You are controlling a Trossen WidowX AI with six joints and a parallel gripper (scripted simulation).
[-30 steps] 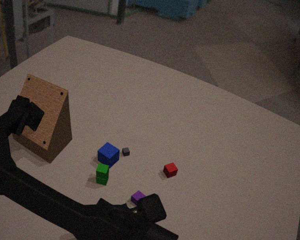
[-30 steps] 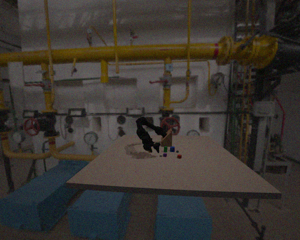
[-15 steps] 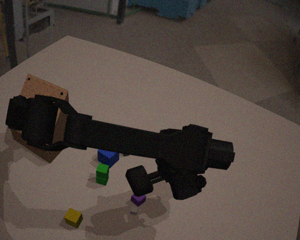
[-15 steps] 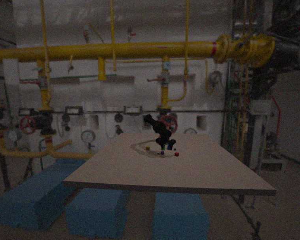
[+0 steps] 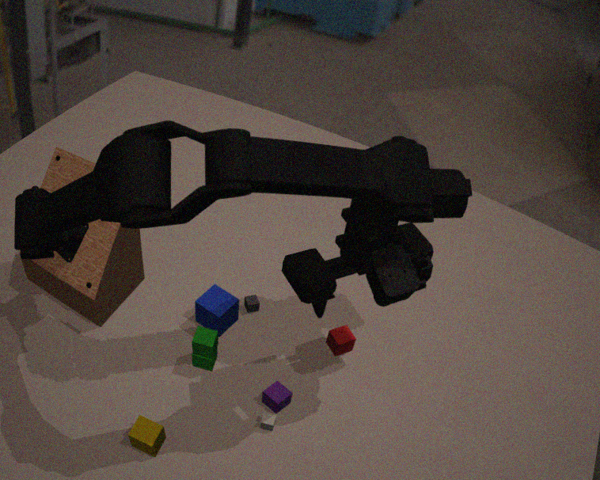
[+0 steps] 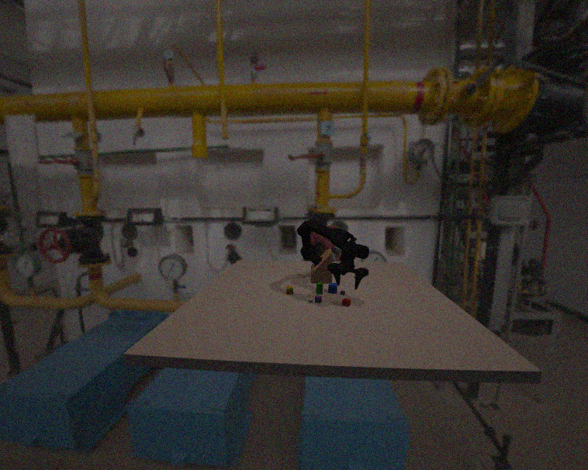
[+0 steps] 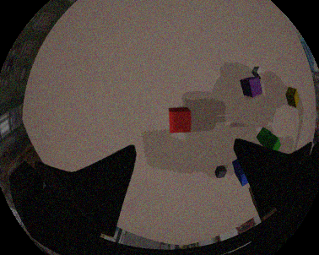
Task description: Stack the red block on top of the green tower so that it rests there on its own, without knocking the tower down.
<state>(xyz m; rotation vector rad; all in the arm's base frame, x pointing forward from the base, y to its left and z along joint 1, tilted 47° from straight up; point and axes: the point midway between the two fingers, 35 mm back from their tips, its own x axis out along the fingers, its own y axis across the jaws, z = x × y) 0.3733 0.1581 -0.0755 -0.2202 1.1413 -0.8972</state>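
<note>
The red block lies 7 cm below my gripper tip. Round my gripper tip: purple block (2 cm behind, 13 cm to the right, 7 cm below); blue block (16 cm behind, 7 cm to the right, 6 cm below); small grey cube (14 cm behind, 2 cm to the right, 8 cm below).
</note>
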